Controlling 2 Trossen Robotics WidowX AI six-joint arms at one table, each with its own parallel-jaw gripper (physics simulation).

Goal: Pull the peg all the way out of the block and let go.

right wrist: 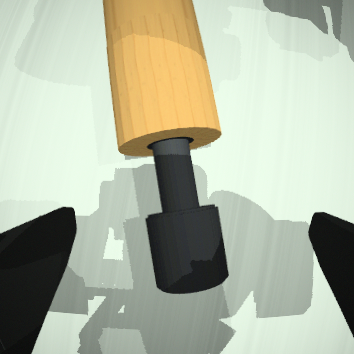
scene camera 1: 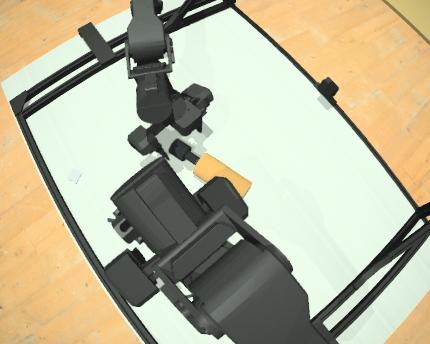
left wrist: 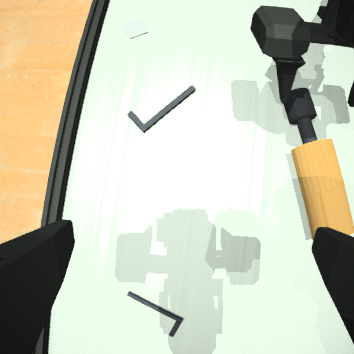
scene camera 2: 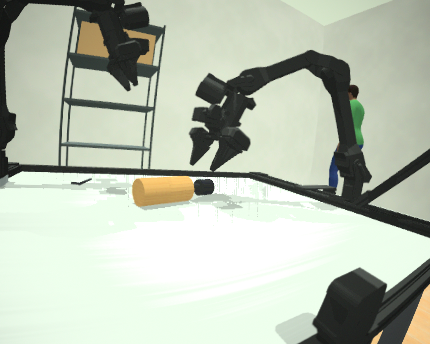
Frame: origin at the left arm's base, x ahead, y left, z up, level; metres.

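Seen in the pictures: left gripper, fingertip midpoint: (left wrist: 197,237) (scene camera 2: 132,88); right gripper, fingertip midpoint: (right wrist: 196,222) (scene camera 1: 184,145) (left wrist: 317,102) (scene camera 2: 200,167); right arm's base, link origin: (scene camera 2: 350,200).
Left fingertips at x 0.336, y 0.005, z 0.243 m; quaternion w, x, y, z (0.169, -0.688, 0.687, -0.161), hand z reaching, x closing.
Observation:
Pixels of each thing's top centre, then the offset from my left fingertips to it. "pt": a spot on its surface instead.
- orange-yellow cylindrical block, top centre: (right wrist: 151,15) (left wrist: 334,186) (scene camera 2: 164,177) (scene camera 1: 223,173) dy -0.188, dx +0.048, dz -0.206 m
- dark peg, top centre: (right wrist: 174,162) (left wrist: 314,130) (scene camera 1: 195,156) (scene camera 2: 191,180) dy -0.170, dx +0.120, dz -0.215 m
- small pale square, surface spot: (left wrist: 136,28) (scene camera 1: 75,175) pt dy +0.071, dx +0.286, dz -0.259 m
- black box, surface spot: (scene camera 2: 350,305) (scene camera 1: 338,89) pt dy -0.592, dx +0.026, dz -0.214 m
The orange-yellow cylindrical block (scene camera 1: 214,170) (scene camera 2: 165,191) (left wrist: 322,185) (right wrist: 160,85) lies on its side on the white table. The dark peg (scene camera 1: 180,149) (scene camera 2: 204,187) (left wrist: 301,105) (right wrist: 187,250) sticks out of one end, its wide head and part of its thinner shaft showing; the rest is hidden inside the block. My right gripper (scene camera 2: 202,166) (right wrist: 196,222) is open and empty above the peg, with the head between its spread fingers in the right wrist view. My left gripper (scene camera 2: 132,87) (left wrist: 197,237) is open and empty, high above the table beside the block; its fingertips are hidden in scene camera 1.
Two dark L-shaped bars (left wrist: 167,110) (left wrist: 157,307) and a small pale square (scene camera 1: 74,176) (left wrist: 136,28) lie on the table. A black rail (scene camera 1: 372,147) edges it, carrying a black box (scene camera 1: 328,87) (scene camera 2: 350,305). The two arms are close together near the block.

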